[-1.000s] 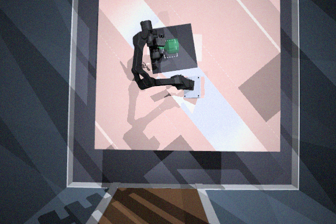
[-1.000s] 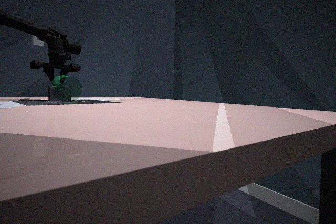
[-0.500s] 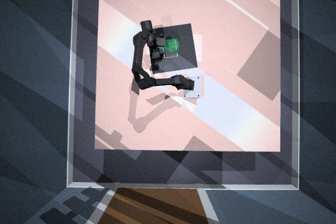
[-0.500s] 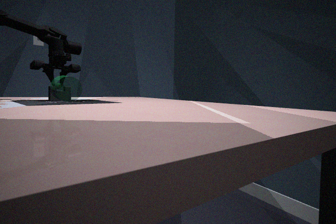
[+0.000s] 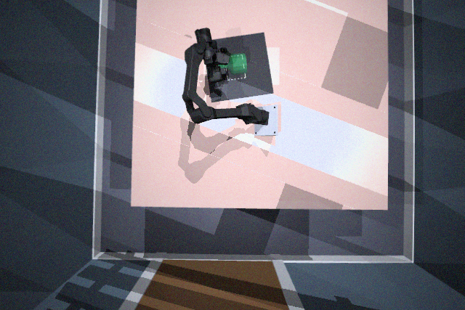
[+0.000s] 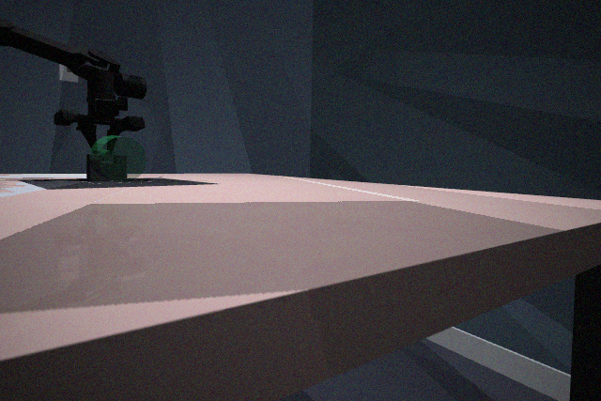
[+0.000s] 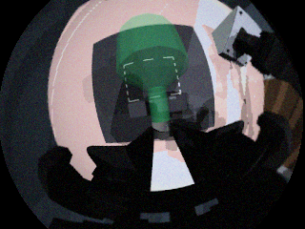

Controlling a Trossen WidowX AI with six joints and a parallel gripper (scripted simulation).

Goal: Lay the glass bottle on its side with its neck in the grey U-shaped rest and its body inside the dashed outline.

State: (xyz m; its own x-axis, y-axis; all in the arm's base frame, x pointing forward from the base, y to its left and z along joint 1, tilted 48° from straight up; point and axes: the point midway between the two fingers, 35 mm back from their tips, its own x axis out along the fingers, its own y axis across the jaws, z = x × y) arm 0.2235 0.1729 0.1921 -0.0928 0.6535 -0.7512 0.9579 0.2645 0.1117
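Now: gripper tip 50 mm to the left of the green glass bottle and 10 mm short of it. From my gripper tip the other things lie so: dark mat (110 mm to the right, 60 mm below, 30 mm ahead).
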